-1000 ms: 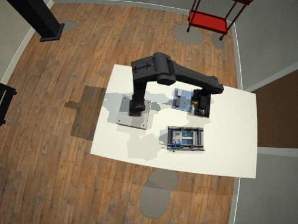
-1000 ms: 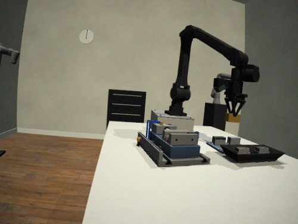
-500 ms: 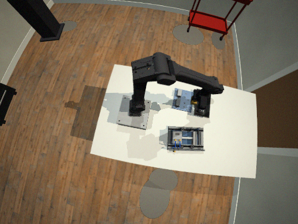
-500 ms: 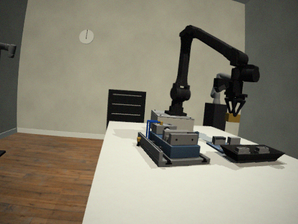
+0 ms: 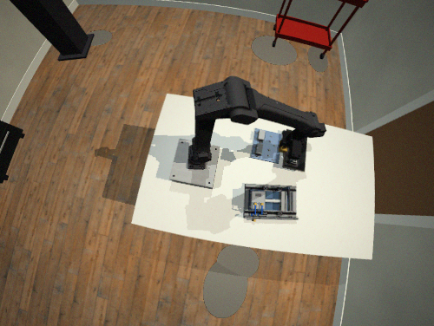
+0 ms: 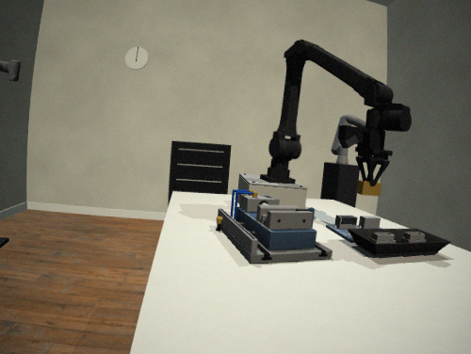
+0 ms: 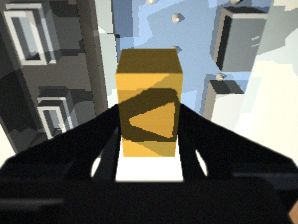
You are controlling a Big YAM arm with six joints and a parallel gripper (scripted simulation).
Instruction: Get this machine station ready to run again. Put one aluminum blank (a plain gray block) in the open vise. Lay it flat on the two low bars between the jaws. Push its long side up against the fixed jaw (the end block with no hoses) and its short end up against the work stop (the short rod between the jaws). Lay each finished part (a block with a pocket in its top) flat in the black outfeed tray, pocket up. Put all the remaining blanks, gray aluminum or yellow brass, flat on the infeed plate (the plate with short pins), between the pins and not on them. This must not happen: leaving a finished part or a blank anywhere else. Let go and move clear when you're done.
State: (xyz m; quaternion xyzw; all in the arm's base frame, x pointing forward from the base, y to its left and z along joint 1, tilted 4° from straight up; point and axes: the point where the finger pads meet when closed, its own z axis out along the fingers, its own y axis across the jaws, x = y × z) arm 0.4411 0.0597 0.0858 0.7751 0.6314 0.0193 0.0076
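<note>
Now: the infeed plate 4 cm behind my hand, 5 cm to the left of it and 16 cm below it. Round my hand: yellow brass blank (2 cm below); then dark rod (4 cm ahead, 24 cm to the right, 7 cm below); then gray blank (10 cm behind, 2 cm to the left, 14 cm below).
</note>
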